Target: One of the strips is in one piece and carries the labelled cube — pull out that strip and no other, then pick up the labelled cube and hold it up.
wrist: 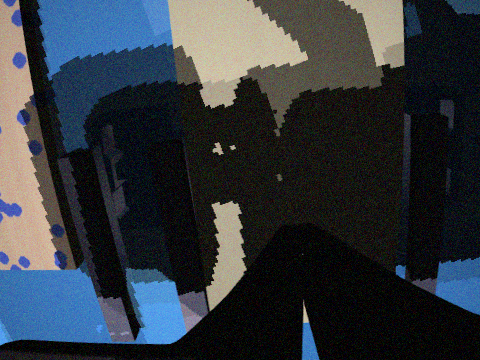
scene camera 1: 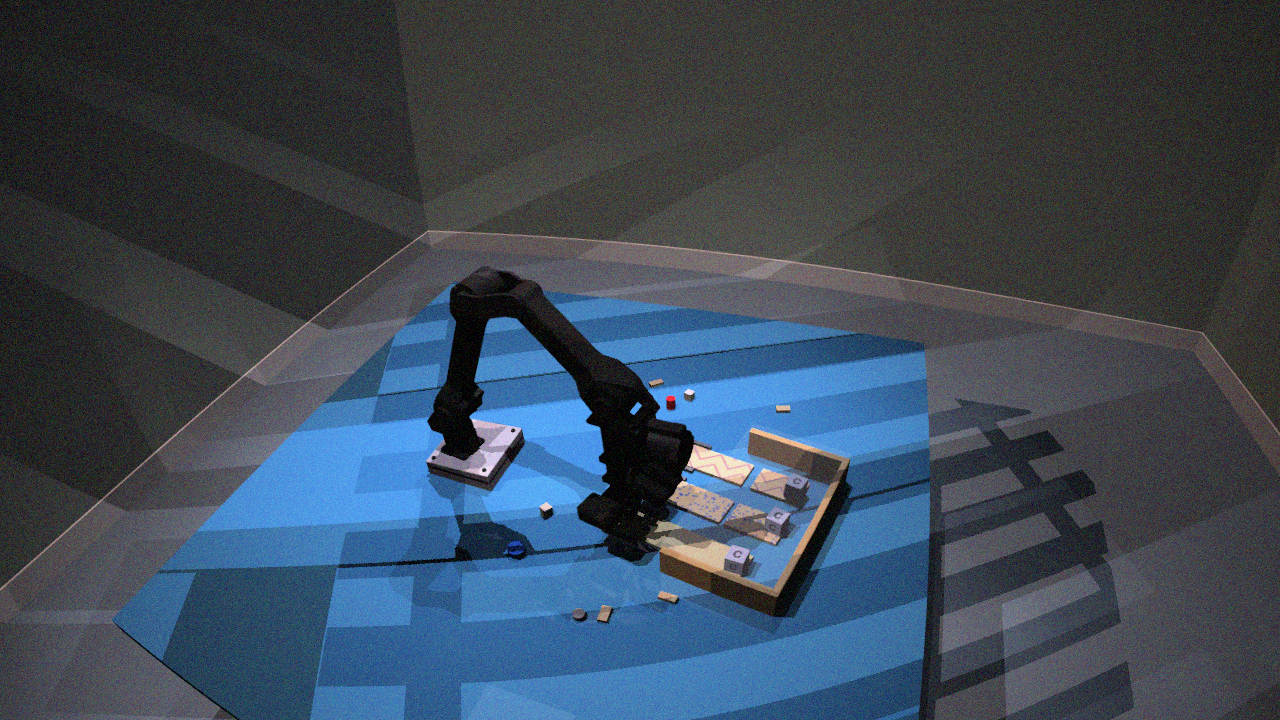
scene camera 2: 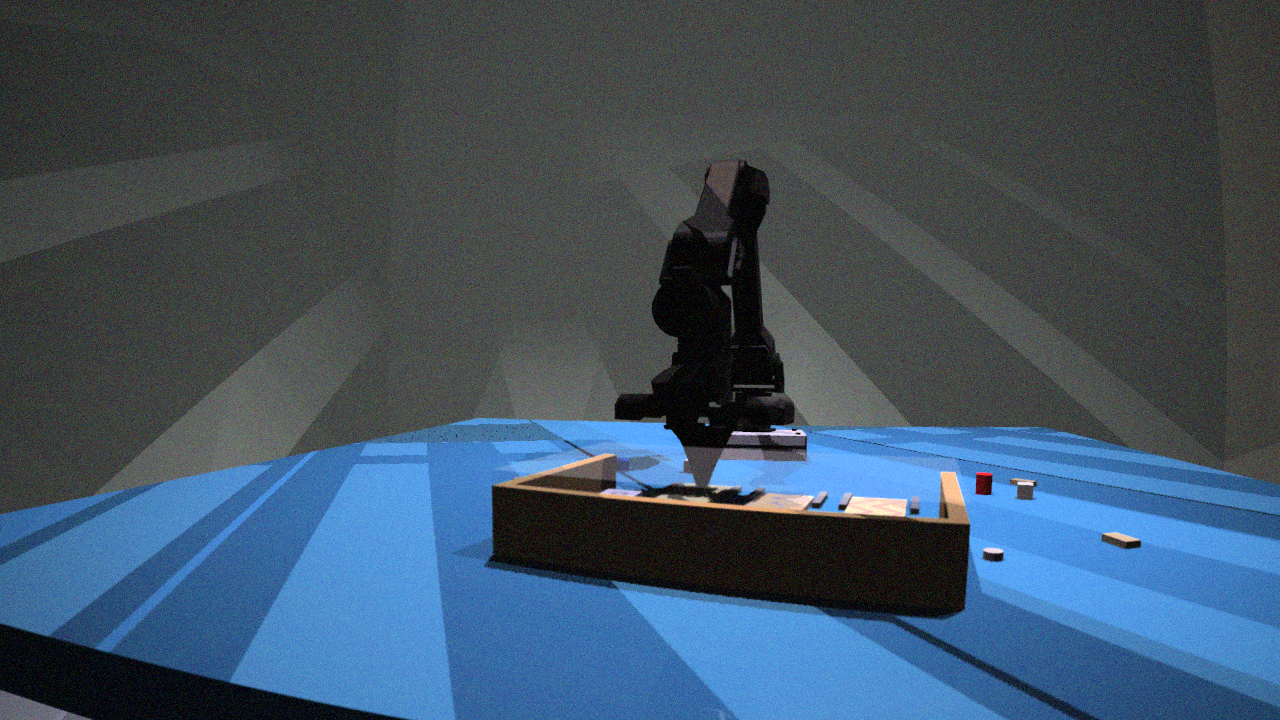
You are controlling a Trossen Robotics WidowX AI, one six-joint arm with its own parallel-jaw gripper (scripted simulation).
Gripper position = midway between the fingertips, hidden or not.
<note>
In view: my gripper (scene camera 1: 631, 519), a plain strip (scene camera 1: 647, 528) and a wooden tray (scene camera 2: 894, 530).
The plain strip shows as well in the wrist view (wrist: 288, 119). My gripper shows as well in the wrist view (wrist: 296, 239).
</note>
